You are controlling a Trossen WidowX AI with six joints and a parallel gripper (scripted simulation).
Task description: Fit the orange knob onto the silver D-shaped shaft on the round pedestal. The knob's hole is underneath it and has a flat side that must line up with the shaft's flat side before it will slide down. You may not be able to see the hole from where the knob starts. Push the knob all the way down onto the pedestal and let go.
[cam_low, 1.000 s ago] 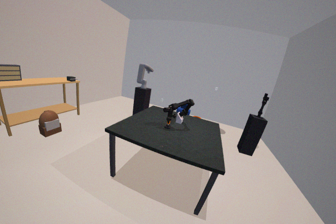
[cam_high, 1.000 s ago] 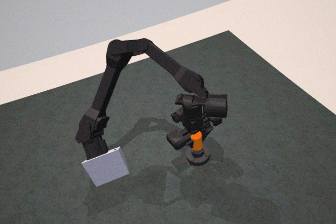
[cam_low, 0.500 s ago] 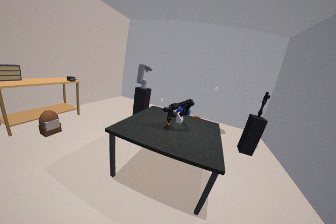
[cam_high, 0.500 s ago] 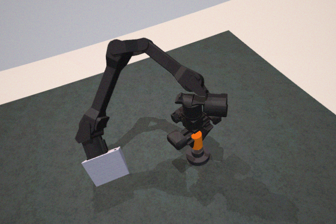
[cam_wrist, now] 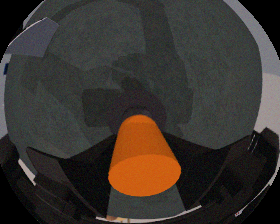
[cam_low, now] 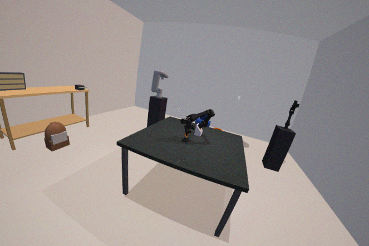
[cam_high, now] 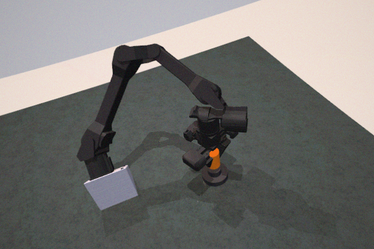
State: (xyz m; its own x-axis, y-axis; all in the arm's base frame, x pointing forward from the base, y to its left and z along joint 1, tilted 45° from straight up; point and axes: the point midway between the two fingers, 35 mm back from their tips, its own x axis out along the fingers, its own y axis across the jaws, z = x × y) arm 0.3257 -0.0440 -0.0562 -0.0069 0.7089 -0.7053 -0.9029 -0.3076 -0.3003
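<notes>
Now: the orange knob 3 cm above my gripper tip. The rest, counted from my gripper tip: dark round pedestal 4 cm below.
</notes>
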